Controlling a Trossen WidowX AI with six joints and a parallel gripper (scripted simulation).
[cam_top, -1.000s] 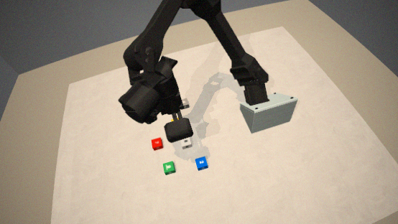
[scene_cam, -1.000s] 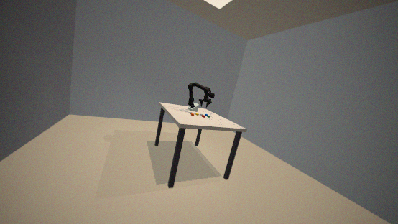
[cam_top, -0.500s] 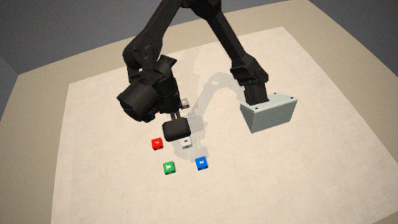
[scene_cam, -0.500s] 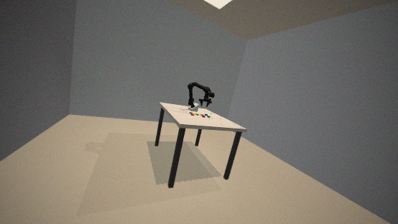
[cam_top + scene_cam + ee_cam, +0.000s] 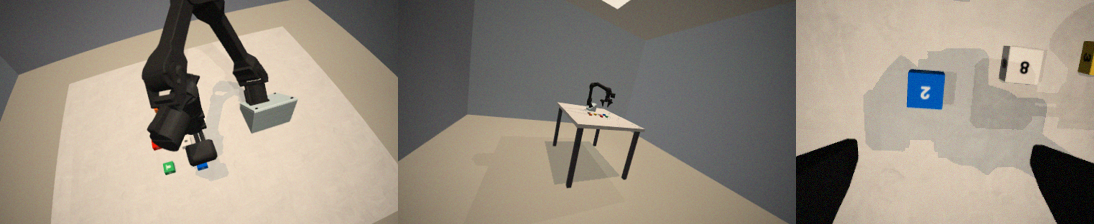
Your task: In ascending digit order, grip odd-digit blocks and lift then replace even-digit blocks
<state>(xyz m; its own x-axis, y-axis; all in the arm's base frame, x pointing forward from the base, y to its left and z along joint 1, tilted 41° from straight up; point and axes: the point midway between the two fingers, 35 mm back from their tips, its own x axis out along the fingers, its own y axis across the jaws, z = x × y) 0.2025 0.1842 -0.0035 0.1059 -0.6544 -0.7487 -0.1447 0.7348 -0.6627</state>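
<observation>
The blue block lies 10 mm to the left of my gripper tip and 110 mm below it. Also, from my gripper tip: white block (40 mm ahead, 70 mm to the right, 110 mm below); green block (100 mm ahead, 10 mm to the left, 110 mm below); red block (140 mm ahead, 80 mm to the right, 110 mm below).
</observation>
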